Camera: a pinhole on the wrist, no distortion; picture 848 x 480 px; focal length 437.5 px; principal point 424.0 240.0 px. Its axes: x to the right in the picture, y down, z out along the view. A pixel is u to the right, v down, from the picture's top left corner.
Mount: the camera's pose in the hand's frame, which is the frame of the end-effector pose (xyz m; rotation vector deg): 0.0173 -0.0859 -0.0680 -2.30 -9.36 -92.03
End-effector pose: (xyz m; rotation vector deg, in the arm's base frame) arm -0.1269 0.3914 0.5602 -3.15 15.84 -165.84
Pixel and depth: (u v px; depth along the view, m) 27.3 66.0 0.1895
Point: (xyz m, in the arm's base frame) -0.0335 0.2833 0.6277
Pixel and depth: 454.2 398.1 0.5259
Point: -0.2735 0.3240 1.0372
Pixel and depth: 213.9 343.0 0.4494
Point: -0.1599 0.1287 0.8776
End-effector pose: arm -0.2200 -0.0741 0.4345 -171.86 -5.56 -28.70
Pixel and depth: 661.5 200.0 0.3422
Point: -0.1893 0.1781 0.1642
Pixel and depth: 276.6 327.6 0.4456
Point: -0.0203 -0.1484 0.1108
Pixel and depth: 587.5 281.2 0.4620
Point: -0.0855 0.1685 0.0680
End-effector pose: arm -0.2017 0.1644 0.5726 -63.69 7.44 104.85
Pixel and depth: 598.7 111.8 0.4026
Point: -0.2548 0.3497 0.9383
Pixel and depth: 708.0 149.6 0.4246
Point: -0.1966 0.4455 0.9834
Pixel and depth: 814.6 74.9 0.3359
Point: -0.1108 0.3965 0.9690
